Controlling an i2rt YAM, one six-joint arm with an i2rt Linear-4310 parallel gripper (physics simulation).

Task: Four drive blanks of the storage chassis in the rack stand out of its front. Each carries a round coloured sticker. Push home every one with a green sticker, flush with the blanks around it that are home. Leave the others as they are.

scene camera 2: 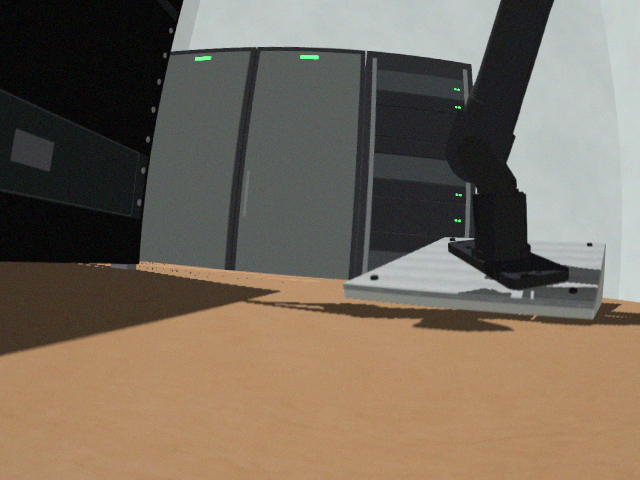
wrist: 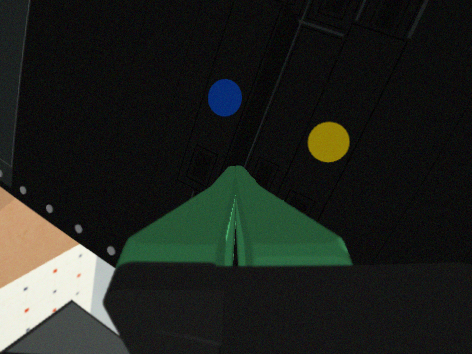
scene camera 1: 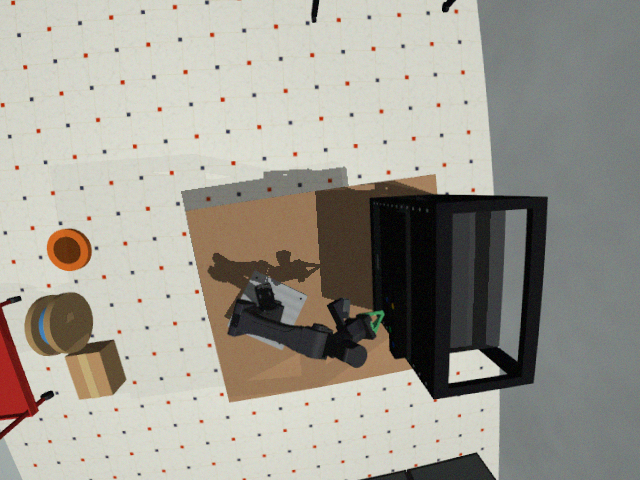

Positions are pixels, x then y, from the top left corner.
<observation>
black rack: scene camera 2; wrist 119, 119; scene camera 1
same spot on black rack: [scene camera 2: 87, 87] = [scene camera 1: 384, 284]
</observation>
